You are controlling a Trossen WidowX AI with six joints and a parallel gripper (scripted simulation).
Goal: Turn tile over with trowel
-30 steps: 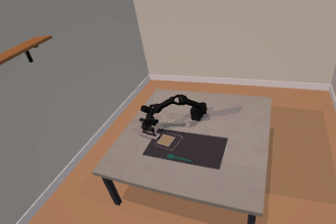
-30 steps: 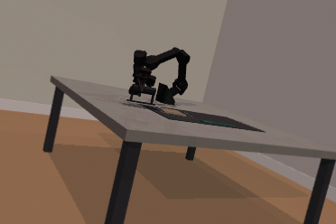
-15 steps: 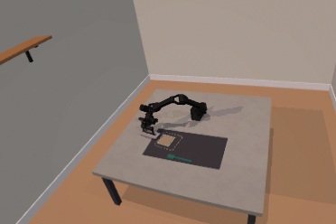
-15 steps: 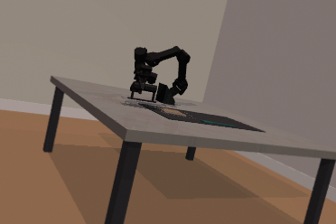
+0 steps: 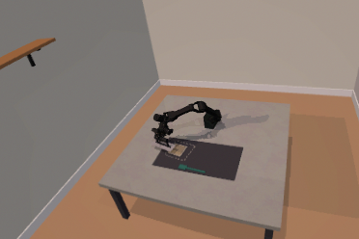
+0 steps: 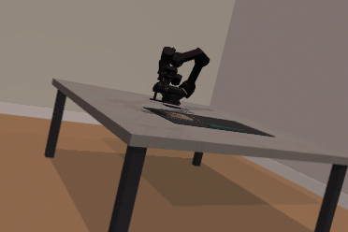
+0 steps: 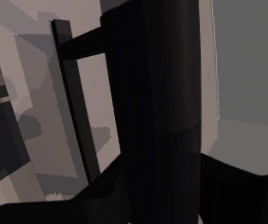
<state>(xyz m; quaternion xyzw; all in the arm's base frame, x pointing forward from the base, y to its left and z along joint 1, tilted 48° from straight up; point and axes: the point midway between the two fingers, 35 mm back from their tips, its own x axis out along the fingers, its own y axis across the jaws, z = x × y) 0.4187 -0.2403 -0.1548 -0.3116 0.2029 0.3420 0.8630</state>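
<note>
Now: the green trowel 30 cm to the left of my gripper tip, 10 cm below it and 10 cm ahead of it. Also, from my gripper tip: dark mat 31 cm to the left, 12 cm below, 4 cm behind; then tile 13 cm to the left, 10 cm below, 6 cm behind.
</note>
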